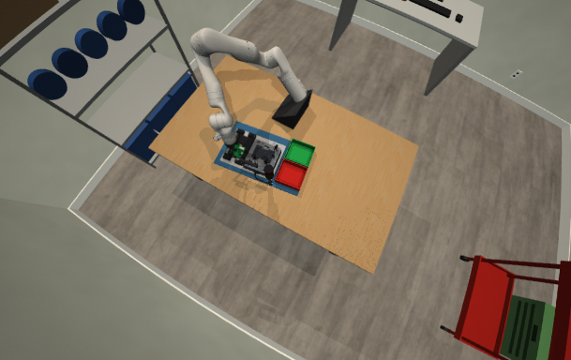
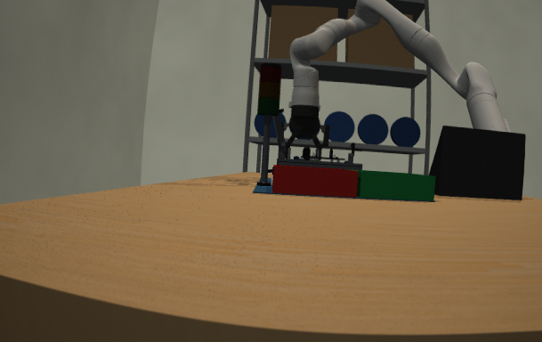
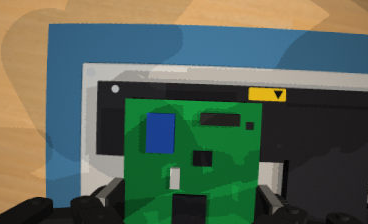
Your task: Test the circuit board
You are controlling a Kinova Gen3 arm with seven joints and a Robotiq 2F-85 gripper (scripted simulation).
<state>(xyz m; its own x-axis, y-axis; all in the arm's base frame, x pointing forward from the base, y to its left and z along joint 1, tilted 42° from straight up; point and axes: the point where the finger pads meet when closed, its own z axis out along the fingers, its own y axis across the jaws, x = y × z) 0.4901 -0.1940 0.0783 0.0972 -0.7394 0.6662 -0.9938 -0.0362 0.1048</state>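
Right now the tester lid is 180 mm to the left of my hand, 120 mm above it and 70 mm ahead of it. Also, from my hand: green circuit board right at my hand; then red bin 370 mm to the left, 50 mm below, 30 mm behind; then green bin 350 mm to the left, 180 mm behind, 50 mm below.
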